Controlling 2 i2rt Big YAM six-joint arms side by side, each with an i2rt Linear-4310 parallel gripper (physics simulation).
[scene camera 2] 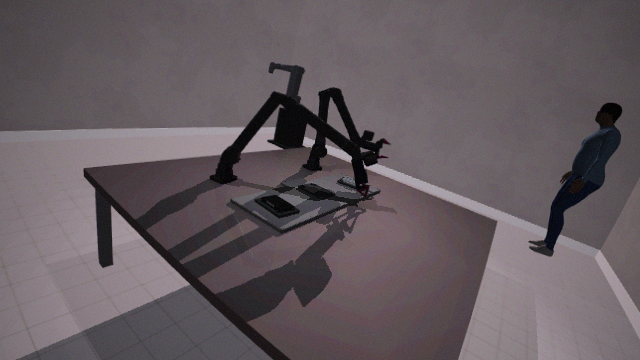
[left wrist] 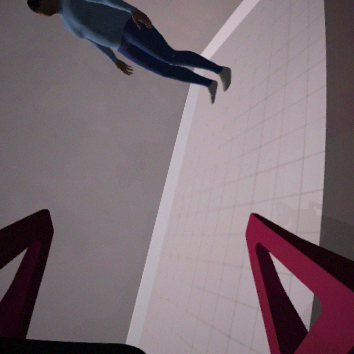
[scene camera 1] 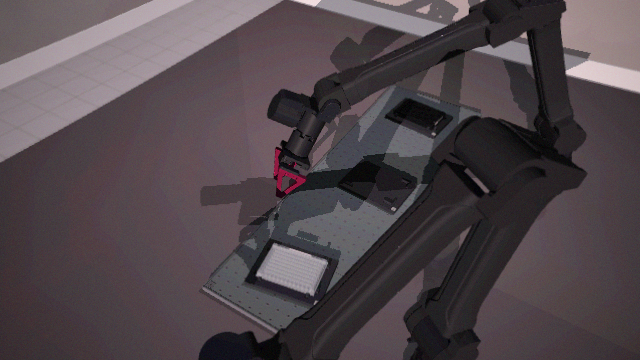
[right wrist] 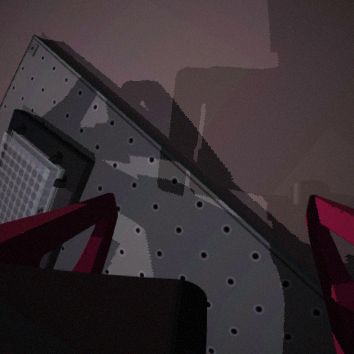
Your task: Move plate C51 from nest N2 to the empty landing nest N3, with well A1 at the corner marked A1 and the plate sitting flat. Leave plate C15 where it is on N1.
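A pale 96-well plate (scene camera 1: 292,269) (right wrist: 27,180) sits in the dark nest (scene camera 1: 331,274) (right wrist: 75,167) at the lower left of scene camera 1. A black plate (scene camera 1: 419,114) (scene camera 2: 278,204) sits in the far nest at the upper right. The middle nest (scene camera 1: 357,182) (scene camera 2: 316,190) looks empty, partly shaded. Plate names, nest names and the A1 mark are not readable. My right gripper (scene camera 1: 278,187) (scene camera 2: 363,191) (right wrist: 208,205) is open and empty, above the board's long edge between the pale plate and the middle nest. My left gripper (scene camera 2: 385,150) (left wrist: 150,222) is open and empty, raised high.
The perforated board (scene camera 1: 350,225) (scene camera 2: 322,207) (right wrist: 190,245) carries all the nests and lies on the brown table (scene camera 2: 400,270). My right arm's links pass over the board in scene camera 1. A dark stand (scene camera 2: 291,127) is behind the arms. A person (scene camera 2: 595,150) (left wrist: 100,25) is beyond the table.
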